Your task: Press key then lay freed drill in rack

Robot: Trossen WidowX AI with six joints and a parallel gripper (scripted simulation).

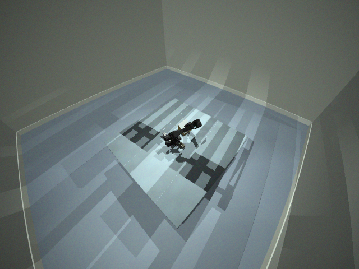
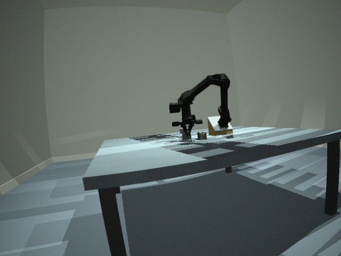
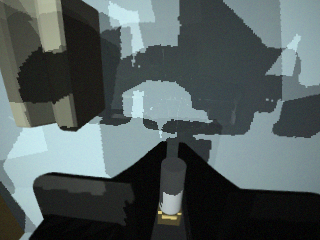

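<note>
My gripper tip is now 5 cm to the left of the drill, 3 cm below it and 1 cm past it. From my gripper tip the other things lie so: rack: 7 cm behind, 6 cm to the left.
</note>
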